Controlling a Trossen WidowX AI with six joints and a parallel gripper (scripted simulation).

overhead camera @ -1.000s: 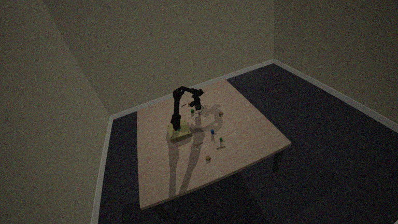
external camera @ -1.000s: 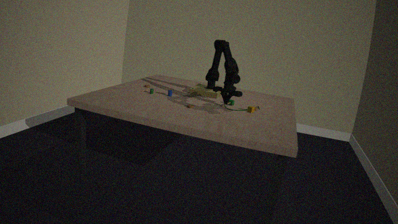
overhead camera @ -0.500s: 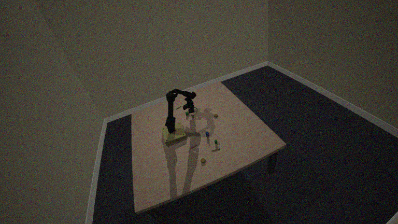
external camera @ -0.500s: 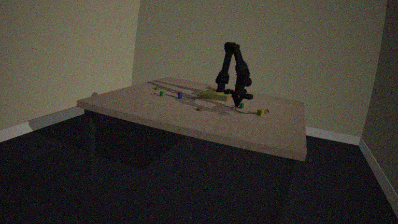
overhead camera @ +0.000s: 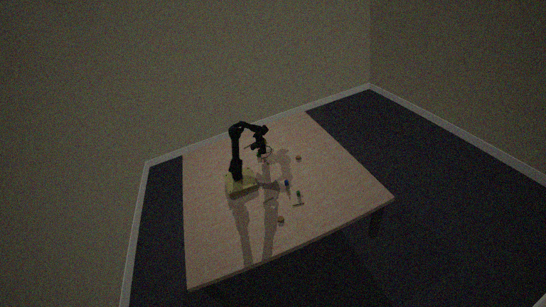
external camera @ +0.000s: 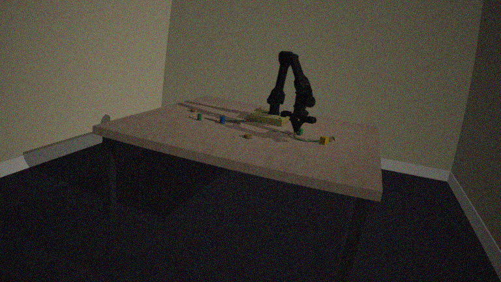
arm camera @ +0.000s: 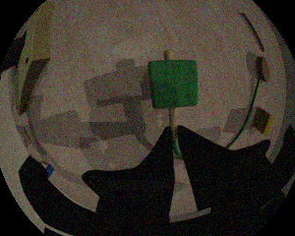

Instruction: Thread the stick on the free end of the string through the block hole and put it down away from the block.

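The green block is 4 cm behind my gripper tip and 2 cm to the left of it. Also, from my gripper tip: yellow block: 8 cm ahead, 15 cm to the left; then blue cylinder: 3 cm behind, 40 cm to the right, 1 cm above; then green cylinder: 2 cm behind, 53 cm to the right.
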